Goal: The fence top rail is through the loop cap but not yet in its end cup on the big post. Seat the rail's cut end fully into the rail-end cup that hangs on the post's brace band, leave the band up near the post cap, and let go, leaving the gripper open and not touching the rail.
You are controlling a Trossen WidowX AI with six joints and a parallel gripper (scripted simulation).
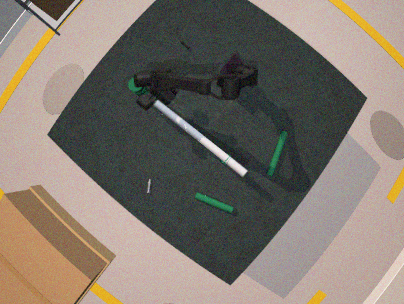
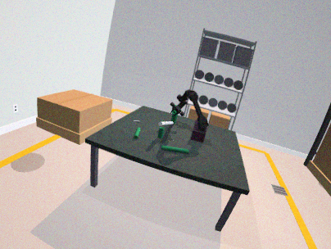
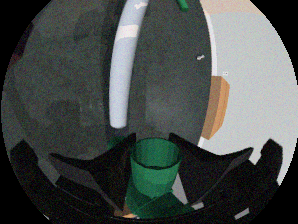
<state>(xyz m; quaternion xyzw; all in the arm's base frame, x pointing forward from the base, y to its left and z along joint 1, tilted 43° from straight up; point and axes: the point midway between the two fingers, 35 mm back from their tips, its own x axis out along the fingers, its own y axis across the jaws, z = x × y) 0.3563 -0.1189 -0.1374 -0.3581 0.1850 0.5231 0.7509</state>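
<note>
Now: the green rail-end cup 10 mm behind my gripper tip, 30 mm to the right of it and 30 mm above it. From my gripper tip the other things lie so: small white pin 300 mm ahead, 240 mm to the left, 110 mm below.
</note>
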